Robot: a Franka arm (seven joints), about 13 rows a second.
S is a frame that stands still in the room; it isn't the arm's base.
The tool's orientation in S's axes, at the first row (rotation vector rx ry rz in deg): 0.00 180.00 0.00
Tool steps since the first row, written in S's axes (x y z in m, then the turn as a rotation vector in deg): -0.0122 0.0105 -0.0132 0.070 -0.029 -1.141; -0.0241 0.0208 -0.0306 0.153 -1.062 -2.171; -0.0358 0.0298 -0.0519 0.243 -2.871 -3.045; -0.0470 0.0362 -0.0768 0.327 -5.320 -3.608; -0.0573 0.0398 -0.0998 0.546 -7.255 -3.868; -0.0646 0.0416 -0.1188 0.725 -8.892 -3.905
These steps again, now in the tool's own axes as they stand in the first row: 0.0122 0.0105 0.0132 -0.070 -0.029 1.141; 0.0241 0.0208 0.0306 -0.153 -1.062 2.171; 0.0358 0.0298 0.0519 -0.243 -2.871 3.045; 0.0470 0.0362 0.0768 -0.327 -5.320 3.608; 0.0573 0.0398 0.0998 -0.546 -7.255 3.868; 0.0646 0.0416 0.1188 -0.725 -8.892 3.905
